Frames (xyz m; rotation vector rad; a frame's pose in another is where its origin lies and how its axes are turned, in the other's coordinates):
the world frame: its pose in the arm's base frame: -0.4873 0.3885 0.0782 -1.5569 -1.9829 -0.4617
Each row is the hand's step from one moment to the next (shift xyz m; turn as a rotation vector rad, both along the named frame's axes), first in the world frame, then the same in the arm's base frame.
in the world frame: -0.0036 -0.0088 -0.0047 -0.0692 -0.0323 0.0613
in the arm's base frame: -0.0068 -0.0078 0.0021 -0.0337 -0.0254 -0.0884
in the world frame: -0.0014 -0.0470 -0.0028 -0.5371 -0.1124 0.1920
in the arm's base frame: -0.0444 -0.0151 0.0049 -0.0652 -0.3274 -0.4760
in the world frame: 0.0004 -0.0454 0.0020 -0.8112 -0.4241 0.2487
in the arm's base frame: -0.0442 -0.0104 0.0022 -0.3340 -0.5855 -0.6674
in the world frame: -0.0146 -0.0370 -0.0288 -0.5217 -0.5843 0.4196
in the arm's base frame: -0.0269 -0.0378 0.0161 -0.5721 -0.3056 -0.6074
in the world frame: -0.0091 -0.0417 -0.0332 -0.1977 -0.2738 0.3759
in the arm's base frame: -0.0313 -0.0374 0.0233 -0.3153 -0.0020 -0.3948
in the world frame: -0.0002 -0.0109 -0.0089 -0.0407 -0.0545 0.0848
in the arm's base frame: -0.0085 -0.0082 0.0076 -0.0648 0.0044 -0.0872
